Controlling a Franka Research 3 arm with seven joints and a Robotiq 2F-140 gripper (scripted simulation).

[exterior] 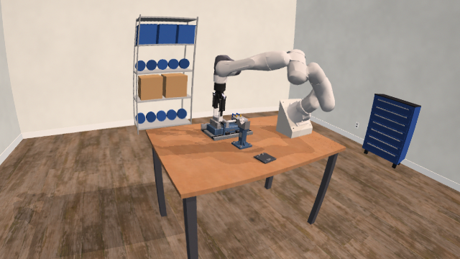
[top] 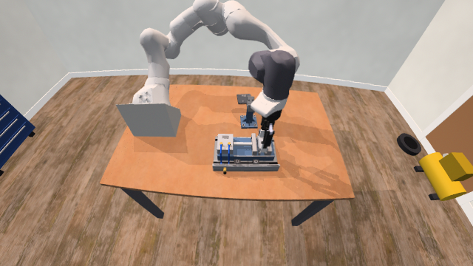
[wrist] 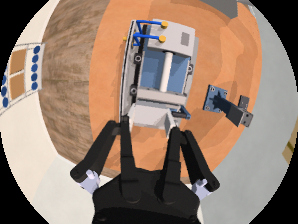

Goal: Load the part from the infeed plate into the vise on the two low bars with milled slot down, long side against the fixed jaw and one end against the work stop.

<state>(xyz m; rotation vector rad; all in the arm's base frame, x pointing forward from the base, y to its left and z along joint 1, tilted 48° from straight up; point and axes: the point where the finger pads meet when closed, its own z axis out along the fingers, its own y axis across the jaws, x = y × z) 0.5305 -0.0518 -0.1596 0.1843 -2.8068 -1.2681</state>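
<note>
Now: the part 3 cm below my hand. Also, from my hand: fixed jaw: 5 cm below, 3 cm ahead, 2 cm to the left; air cylinder: 17 cm behind, 5 cm below, 1 cm to the left; vise: 9 cm below, 7 cm behind, 1 cm to the left.
</note>
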